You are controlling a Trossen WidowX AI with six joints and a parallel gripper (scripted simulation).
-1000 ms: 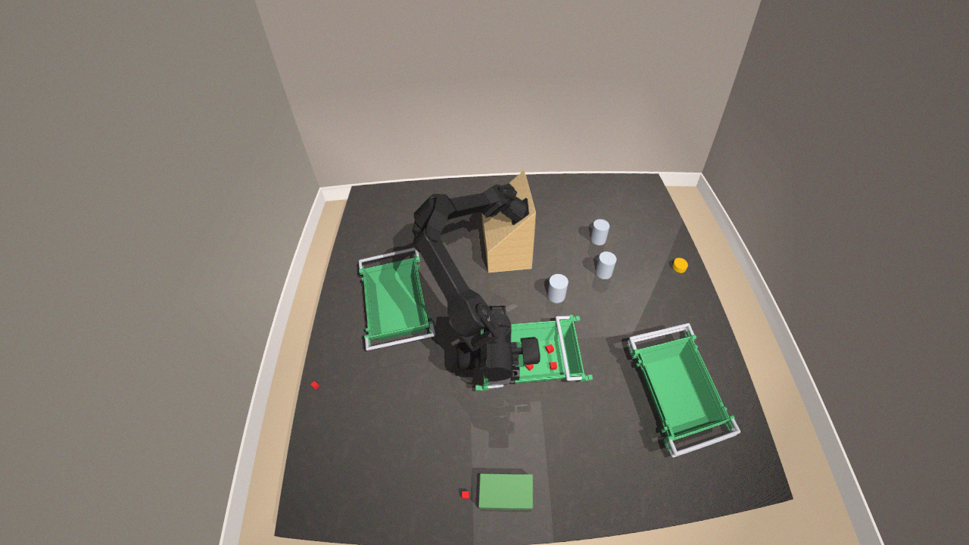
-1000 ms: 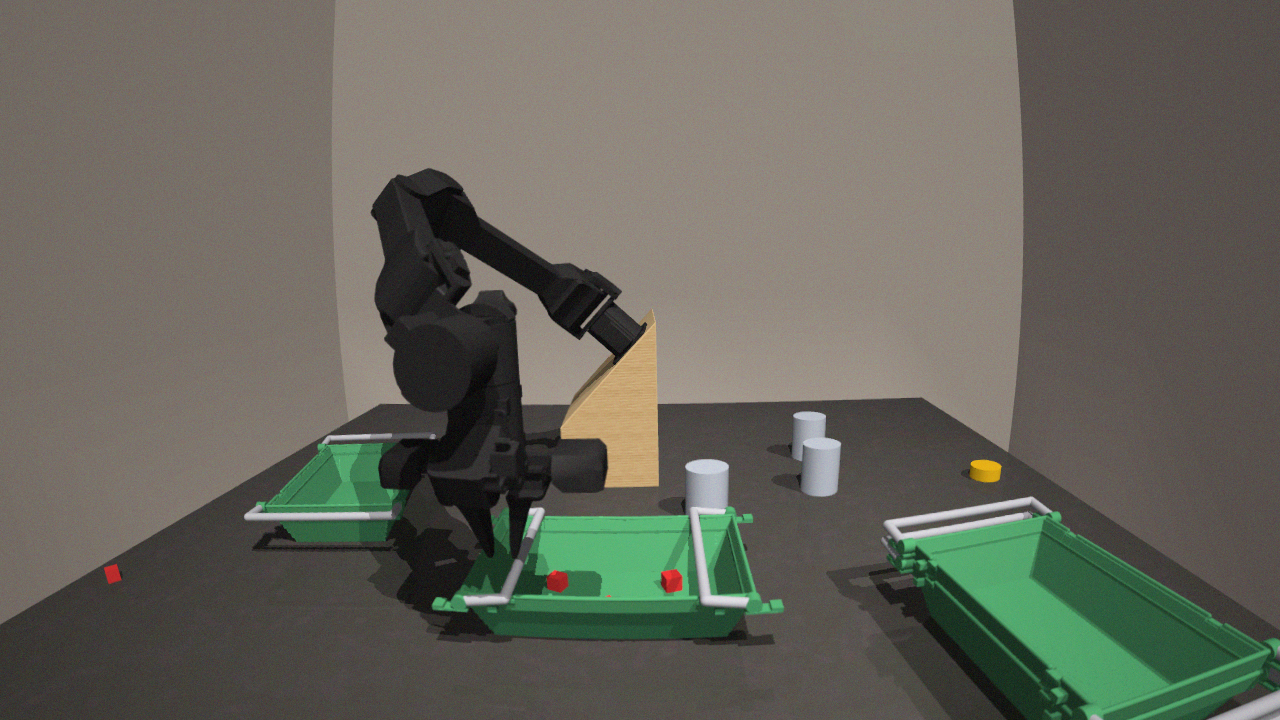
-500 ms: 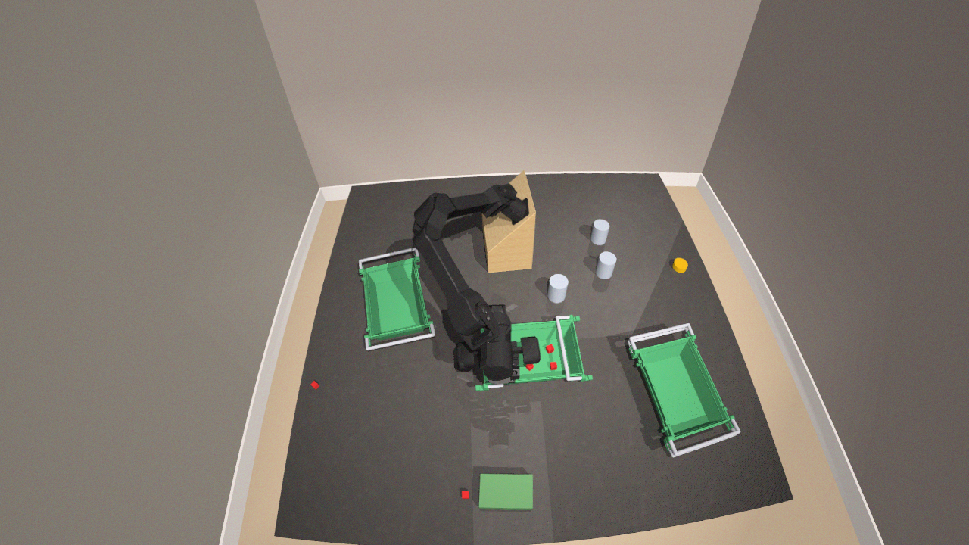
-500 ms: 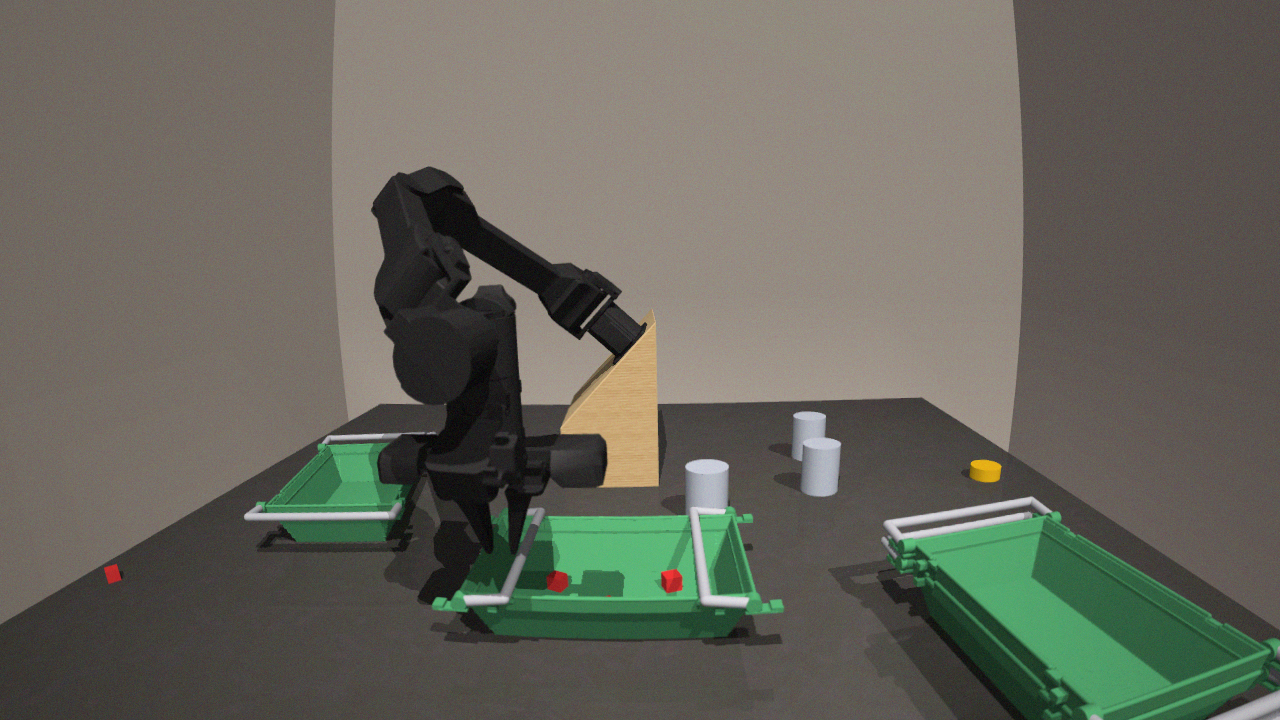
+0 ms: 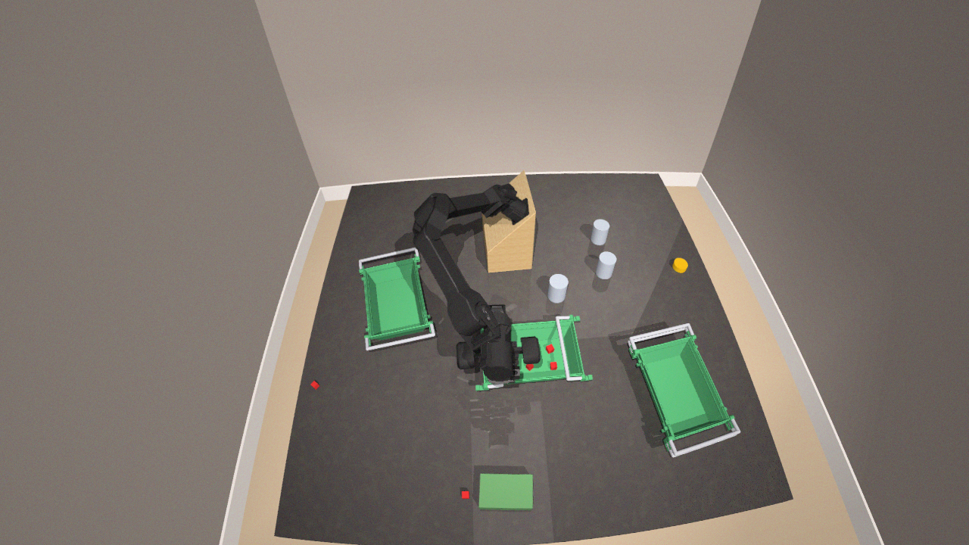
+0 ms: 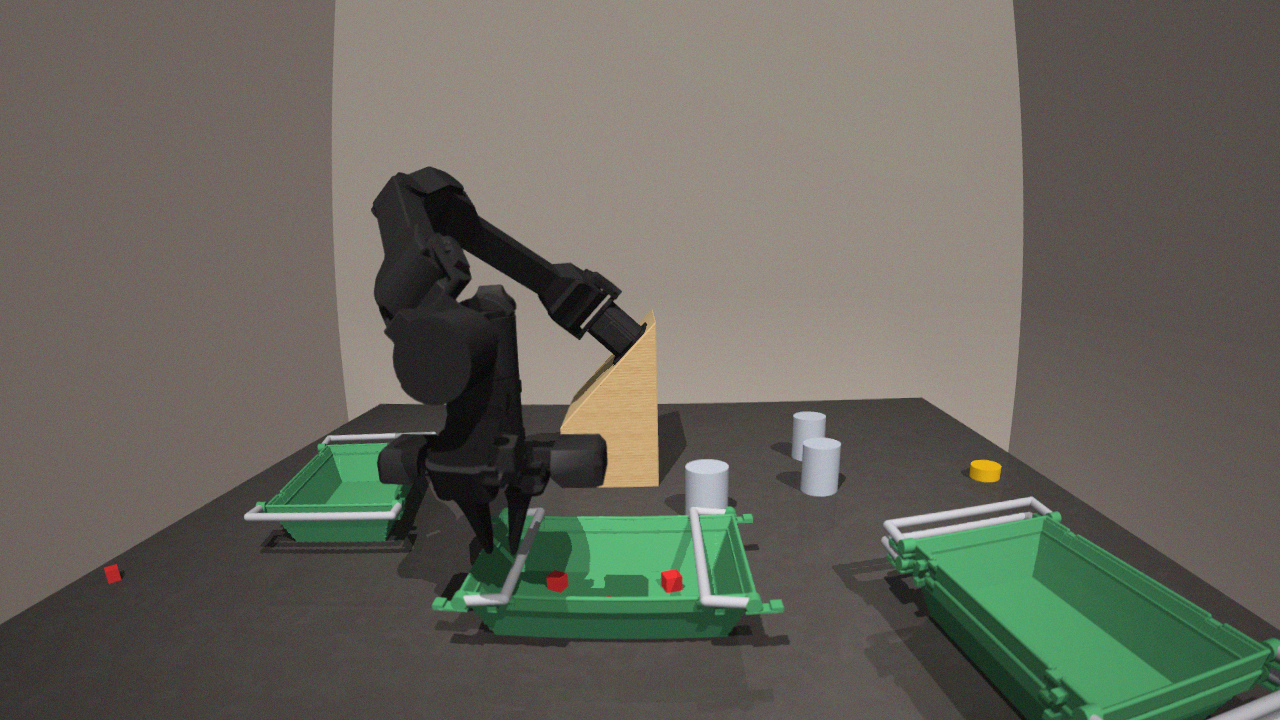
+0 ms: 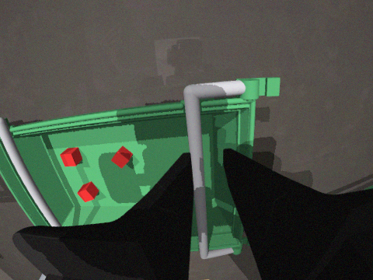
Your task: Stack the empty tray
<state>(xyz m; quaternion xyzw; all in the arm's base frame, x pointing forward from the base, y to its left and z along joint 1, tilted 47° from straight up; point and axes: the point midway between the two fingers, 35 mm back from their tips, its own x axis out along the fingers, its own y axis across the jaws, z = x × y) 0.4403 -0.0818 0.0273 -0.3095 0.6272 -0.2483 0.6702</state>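
Now: gripper tip 26 cm past the tray, 30 cm to the left of it and 5 cm above it. Also, from my gripper tip: flat green slab (29 cm ahead, 1 cm to the left, 7 cm below); yellow disc (38 cm behind, 62 cm to the left, 8 cm below).
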